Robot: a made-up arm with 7 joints.
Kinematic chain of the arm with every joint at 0, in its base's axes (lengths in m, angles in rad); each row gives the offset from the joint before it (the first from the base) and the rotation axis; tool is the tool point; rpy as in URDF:
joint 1: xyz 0 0 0.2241 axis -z
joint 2: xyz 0 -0.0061 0.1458 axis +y
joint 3: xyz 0 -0.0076 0.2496 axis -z
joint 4: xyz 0 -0.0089 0.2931 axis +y
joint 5: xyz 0 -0.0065 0.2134 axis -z
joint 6: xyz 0 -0.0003 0.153 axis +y
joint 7: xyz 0 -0.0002 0.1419 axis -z
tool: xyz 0 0 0 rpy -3.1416 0 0
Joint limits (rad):
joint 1: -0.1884..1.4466
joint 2: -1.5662..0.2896
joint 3: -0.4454..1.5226
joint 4: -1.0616..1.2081
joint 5: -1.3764..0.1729
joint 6: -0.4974..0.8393
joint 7: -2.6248..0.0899
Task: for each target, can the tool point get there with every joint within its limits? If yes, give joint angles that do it. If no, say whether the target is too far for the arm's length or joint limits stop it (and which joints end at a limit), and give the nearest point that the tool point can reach.
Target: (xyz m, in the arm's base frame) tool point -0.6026 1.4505 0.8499
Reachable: no: too far | nearest point -0.3858 0.9286 0.6772 | short by 0.591 m
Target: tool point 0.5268 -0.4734 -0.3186
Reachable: no: joint limits stop it (at a limit: joint 2, joint 4, joint 6) | nearest point 0.4635 -0.4165 0.8183 | short by 1.140 m
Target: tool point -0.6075 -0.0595 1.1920
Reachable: yes | joints 0.1095 -0.8221 0.4474 0.4148 0.0125 0.1592 -1.0952
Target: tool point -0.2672 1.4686 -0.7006
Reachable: no: too far | nearest point -0.1575 0.8658 -0.0084 | short by 0.924 m
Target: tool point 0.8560 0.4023 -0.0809
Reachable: no: joint limits stop it (at a limit: joint 1, joint 2, joint 4, joint 6) | nearest point 0.3077 0.7680 0.1681 | short by 0.705 m
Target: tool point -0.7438 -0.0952 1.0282
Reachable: yes | joints -0.0144 -0.5817 -0.2684 -0.7013 -0.2640 0.4721 -1.4225
